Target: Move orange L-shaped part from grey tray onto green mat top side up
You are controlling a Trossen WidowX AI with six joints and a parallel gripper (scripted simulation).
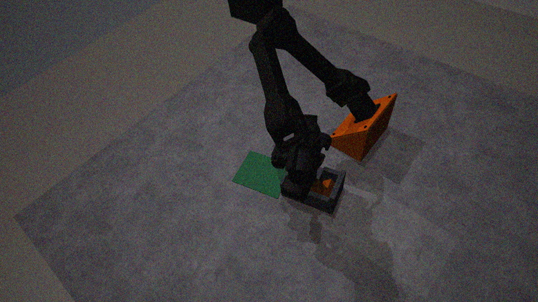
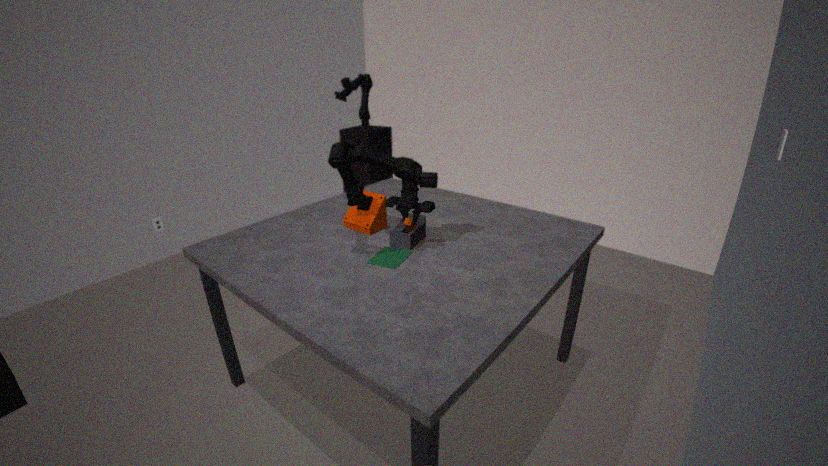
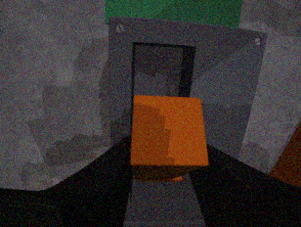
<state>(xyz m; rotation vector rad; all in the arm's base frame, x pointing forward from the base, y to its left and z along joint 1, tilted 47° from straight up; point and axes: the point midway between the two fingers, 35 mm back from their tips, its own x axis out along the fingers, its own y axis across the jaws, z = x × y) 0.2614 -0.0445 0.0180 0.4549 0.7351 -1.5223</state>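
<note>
Now: the green mat 10 mm ahead of my gripper tip, 150 mm to the right of it and 90 mm below it. From my gripper tip the other things lie so: orange L-shaped part 20 mm behind, 30 mm to the left, 30 mm below.
</note>
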